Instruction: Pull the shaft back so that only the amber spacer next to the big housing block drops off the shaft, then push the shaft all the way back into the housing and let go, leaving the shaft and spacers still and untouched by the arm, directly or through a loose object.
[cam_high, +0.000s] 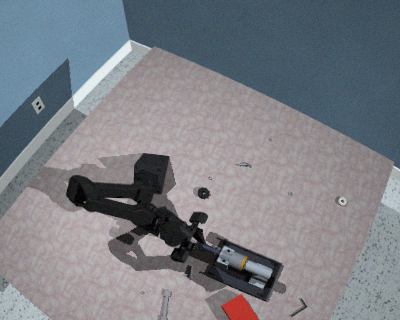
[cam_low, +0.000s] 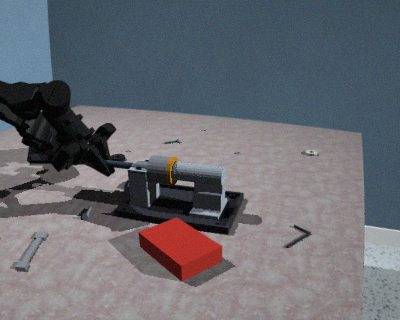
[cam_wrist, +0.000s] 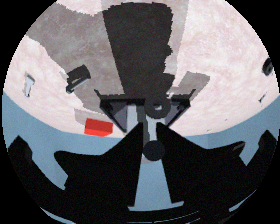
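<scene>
The dark shaft lies 90 mm ahead of my hand and 10 mm to the right of it. The rest, counted from my hand: black disc: 220 mm to the left, 80 mm below, 50 mm behind; grey spacer: 150 mm ahead, 20 mm to the right; amber spacer: 170 mm ahead, 20 mm to the right.
</scene>
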